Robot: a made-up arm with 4 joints. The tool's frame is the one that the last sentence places.
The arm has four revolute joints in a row. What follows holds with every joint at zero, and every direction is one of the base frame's.
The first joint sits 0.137 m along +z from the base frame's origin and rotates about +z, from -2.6 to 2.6 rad.
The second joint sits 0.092 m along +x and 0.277 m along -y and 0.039 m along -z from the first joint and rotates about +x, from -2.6 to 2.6 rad.
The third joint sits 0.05 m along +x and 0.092 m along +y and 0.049 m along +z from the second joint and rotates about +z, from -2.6 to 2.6 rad.
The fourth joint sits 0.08 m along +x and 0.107 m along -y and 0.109 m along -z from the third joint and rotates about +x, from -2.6 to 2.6 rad.
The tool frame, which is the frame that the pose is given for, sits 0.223 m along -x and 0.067 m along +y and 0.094 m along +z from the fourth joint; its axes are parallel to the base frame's.
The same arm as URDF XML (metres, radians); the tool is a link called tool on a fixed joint. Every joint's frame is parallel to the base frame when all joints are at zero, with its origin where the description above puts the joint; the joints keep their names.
<robot name="arm">
  <joint name="joint 1" type="revolute">
    <parent link="base_link"/>
    <child link="link1"/>
    <origin xyz="0 0 0.137"/>
    <axis xyz="0 0 1"/>
    <limit lower="-2.6" upper="2.6"/>
  </joint>
  <joint name="joint 2" type="revolute">
    <parent link="link1"/>
    <child link="link2"/>
    <origin xyz="0.092 -0.277 -0.039"/>
    <axis xyz="1 0 0"/>
    <limit lower="-2.6" upper="2.6"/>
  </joint>
  <joint name="joint 3" type="revolute">
    <parent link="link2"/>
    <child link="link3"/>
    <origin xyz="0.05 0.092 0.049"/>
    <axis xyz="0 0 1"/>
    <limit lower="-2.6" upper="2.6"/>
  </joint>
  <joint name="joint 4" type="revolute">
    <parent link="link3"/>
    <child link="link4"/>
    <origin xyz="0.08 -0.107 -0.109"/>
    <axis xyz="1 0 0"/>
    <limit lower="-2.6" upper="2.6"/>
  </joint>
  <joint name="tool_joint" type="fixed">
    <parent link="link4"/>
    <child link="tool"/>
    <origin xyz="-0.223 0.067 0.094"/>
  </joint>
  <link name="base_link"/>
  <link name="link1"/>
  <link name="link2"/>
  <link name="link3"/>
  <link name="link4"/>
  <link name="tool"/>
</robot>

